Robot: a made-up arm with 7 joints. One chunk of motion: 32 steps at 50 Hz.
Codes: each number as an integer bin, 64 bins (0 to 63) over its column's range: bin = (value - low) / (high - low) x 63, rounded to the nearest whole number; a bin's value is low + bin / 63 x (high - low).
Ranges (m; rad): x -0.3..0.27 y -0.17..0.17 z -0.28..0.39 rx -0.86..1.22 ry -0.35..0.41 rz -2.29..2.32
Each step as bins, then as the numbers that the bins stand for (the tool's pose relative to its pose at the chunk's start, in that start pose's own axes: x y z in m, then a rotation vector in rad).
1 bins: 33 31 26 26 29 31
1 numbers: -0.0014 -0.0027 -0.0035 -0.0016 -0.0002 -0.0216
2 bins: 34 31 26 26 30 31
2 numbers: 0.0076 -0.0027 -0.0035 -0.0016 0.0119 -0.0216
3 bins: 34 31 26 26 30 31
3 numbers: 0.0076 -0.0027 -0.0035 -0.0016 0.0119 -0.0216
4 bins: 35 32 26 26 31 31
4 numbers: 0.0167 0.0027 -0.0035 -0.0016 0.0240 -0.0216
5 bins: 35 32 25 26 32 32
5 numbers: 0.0167 0.0027 -0.0141 -0.0016 0.0360 0.0516
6 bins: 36 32 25 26 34 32
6 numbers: 0.0257 0.0027 -0.0141 -0.0016 0.0602 0.0516
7 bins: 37 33 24 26 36 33
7 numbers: 0.0348 0.0081 -0.0248 -0.0016 0.0843 0.1248
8 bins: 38 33 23 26 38 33
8 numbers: 0.0438 0.0081 -0.0354 -0.0016 0.1084 0.1248
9 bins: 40 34 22 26 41 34
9 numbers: 0.0619 0.0135 -0.0460 -0.0016 0.1446 0.1979
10 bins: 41 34 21 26 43 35
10 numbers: 0.0710 0.0135 -0.0567 -0.0016 0.1687 0.2711
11 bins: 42 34 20 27 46 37
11 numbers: 0.0800 0.0135 -0.0673 0.0314 0.2049 0.4175
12 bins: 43 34 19 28 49 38
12 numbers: 0.0890 0.0135 -0.0779 0.0644 0.2411 0.4906
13 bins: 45 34 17 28 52 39
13 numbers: 0.1071 0.0135 -0.0992 0.0644 0.2773 0.5638
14 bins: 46 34 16 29 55 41
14 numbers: 0.1162 0.0135 -0.1098 0.0975 0.3135 0.7102
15 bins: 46 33 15 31 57 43
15 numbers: 0.1162 0.0081 -0.1205 0.1635 0.3376 0.8565
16 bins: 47 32 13 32 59 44
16 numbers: 0.1252 0.0027 -0.1417 0.1965 0.3617 0.9297
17 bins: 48 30 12 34 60 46
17 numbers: 0.1343 -0.0081 -0.1524 0.2625 0.3738 1.0760
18 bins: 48 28 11 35 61 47
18 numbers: 0.1343 -0.0189 -0.1630 0.2956 0.3859 1.1492
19 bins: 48 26 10 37 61 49
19 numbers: 0.1343 -0.0297 -0.1737 0.3616 0.3859 1.2956
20 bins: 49 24 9 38 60 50
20 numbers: 0.1433 -0.0405 -0.1843 0.3946 0.3738 1.3687
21 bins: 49 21 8 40 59 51
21 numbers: 0.1433 -0.0567 -0.1949 0.4606 0.3617 1.4419
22 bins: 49 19 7 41 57 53
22 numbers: 0.1433 -0.0675 -0.2056 0.4937 0.3376 1.5883
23 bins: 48 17 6 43 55 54
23 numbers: 0.1343 -0.0783 -0.2162 0.5597 0.3135 1.6614
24 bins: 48 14 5 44 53 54
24 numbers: 0.1343 -0.0944 -0.2268 0.5927 0.2894 1.6614
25 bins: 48 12 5 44 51 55
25 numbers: 0.1343 -0.1052 -0.2268 0.5927 0.2652 1.7346
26 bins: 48 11 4 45 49 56
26 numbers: 0.1343 -0.1106 -0.2375 0.6257 0.2411 1.8078
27 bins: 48 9 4 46 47 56
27 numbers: 0.1343 -0.1214 -0.2375 0.6587 0.2170 1.8078
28 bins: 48 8 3 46 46 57
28 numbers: 0.1343 -0.1268 -0.2481 0.6587 0.2049 1.8810
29 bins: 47 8 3 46 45 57
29 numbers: 0.1252 -0.1268 -0.2481 0.6587 0.1929 1.8810
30 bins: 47 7 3 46 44 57
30 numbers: 0.1252 -0.1322 -0.2481 0.6587 0.1808 1.8810
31 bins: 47 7 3 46 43 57
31 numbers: 0.1252 -0.1322 -0.2481 0.6587 0.1687 1.8810
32 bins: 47 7 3 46 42 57
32 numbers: 0.1252 -0.1322 -0.2481 0.6587 0.1567 1.8810
